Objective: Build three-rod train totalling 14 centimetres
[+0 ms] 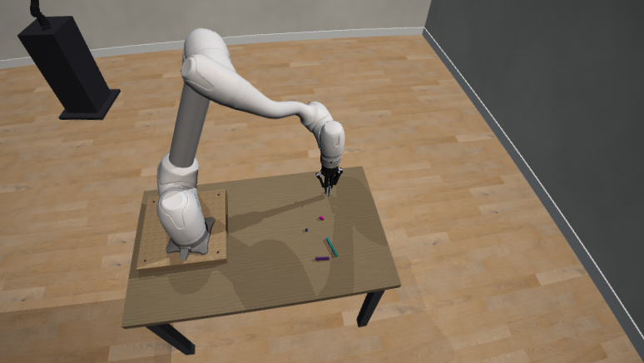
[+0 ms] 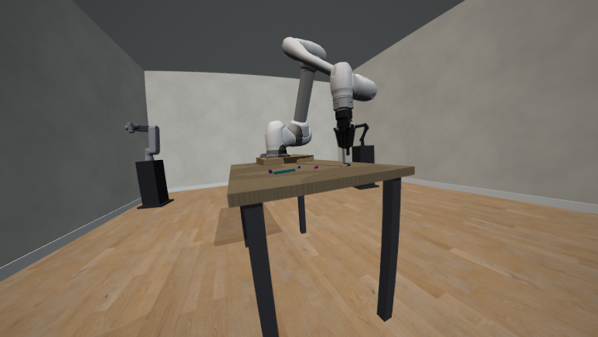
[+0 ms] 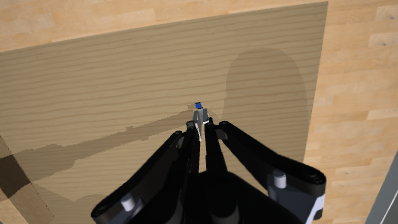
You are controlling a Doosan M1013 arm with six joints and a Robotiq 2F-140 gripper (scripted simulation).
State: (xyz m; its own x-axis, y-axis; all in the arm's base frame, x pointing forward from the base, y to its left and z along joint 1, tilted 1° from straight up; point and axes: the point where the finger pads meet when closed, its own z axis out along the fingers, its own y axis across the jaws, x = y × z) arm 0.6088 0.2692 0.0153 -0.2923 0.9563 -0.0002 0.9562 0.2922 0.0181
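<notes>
Right now the grey rod is 30 mm below my hand. From my hand the other things lie so: purple rod: 340 mm to the right, 50 mm below, 30 mm behind; then turquoise rod: 290 mm to the right, 50 mm below, 20 mm ahead; then magenta rod: 140 mm to the right, 50 mm below, 30 mm behind.
</notes>
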